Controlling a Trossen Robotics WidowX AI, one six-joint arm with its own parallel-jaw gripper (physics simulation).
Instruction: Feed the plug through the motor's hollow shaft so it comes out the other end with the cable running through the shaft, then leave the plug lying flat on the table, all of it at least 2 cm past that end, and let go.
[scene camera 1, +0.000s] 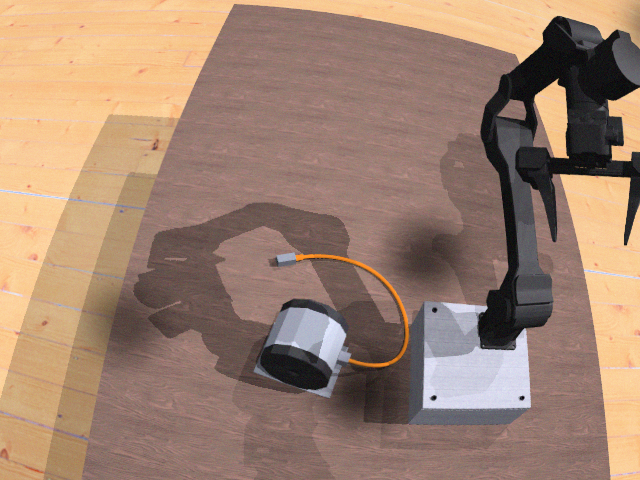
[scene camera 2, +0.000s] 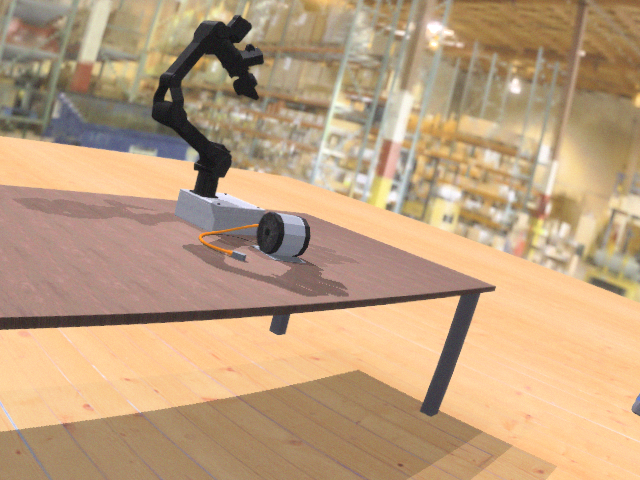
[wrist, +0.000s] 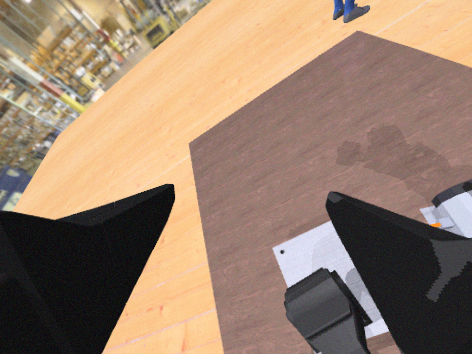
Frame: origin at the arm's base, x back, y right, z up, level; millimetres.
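Where they show: gripper, fingertip midpoint: (scene camera 1: 590, 243) (scene camera 2: 254, 91) (wrist: 251, 195); arm's base at its link origin: (scene camera 1: 497, 331) (scene camera 2: 203, 194) (wrist: 332, 310).
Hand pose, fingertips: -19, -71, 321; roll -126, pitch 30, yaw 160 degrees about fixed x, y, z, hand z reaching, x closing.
Note:
Things, the pixels of their top centre, and the offset from my fingertips, as dx, dy, dz. "spot": a spot on its surface instead. Level surfaces: height alone.
- grey plug at its top centre: (scene camera 1: 286, 257) (scene camera 2: 239, 252) -318, +208, -385
- orange cable at a spot on its surface: (scene camera 1: 397, 298) spot: -132, +162, -394
- motor at its top centre: (scene camera 1: 310, 330) (scene camera 2: 287, 215) -274, +31, -297
- brown table at its surface level: dz -399
The grey plug (scene camera 1: 285, 259) (scene camera 2: 238, 255) lies on the table beside the motor, outside its shaft. The orange cable (scene camera 1: 397, 298) (scene camera 2: 202, 238) curves in a wide arc from the plug to a fitting on the motor's side. The motor (scene camera 1: 306, 341) (scene camera 2: 294, 235) is a light grey drum with black end caps, on its side on a thin plate; part of it shows at the right edge of the wrist view (wrist: 461, 207). A dark shaft opening shows faintly in its end cap. My gripper (scene camera 1: 590, 242) (wrist: 251, 195) is open and empty, high up and well away from plug and motor.
The arm stands on a light grey base block (scene camera 1: 475, 379) (scene camera 2: 196, 211) (wrist: 305, 250), close to the cable's bend and the motor. The brown table (scene camera 1: 320, 103) (scene camera 2: 103, 279) (wrist: 280, 140) carries them. A person's feet (wrist: 352, 12) show on the floor beyond the table.

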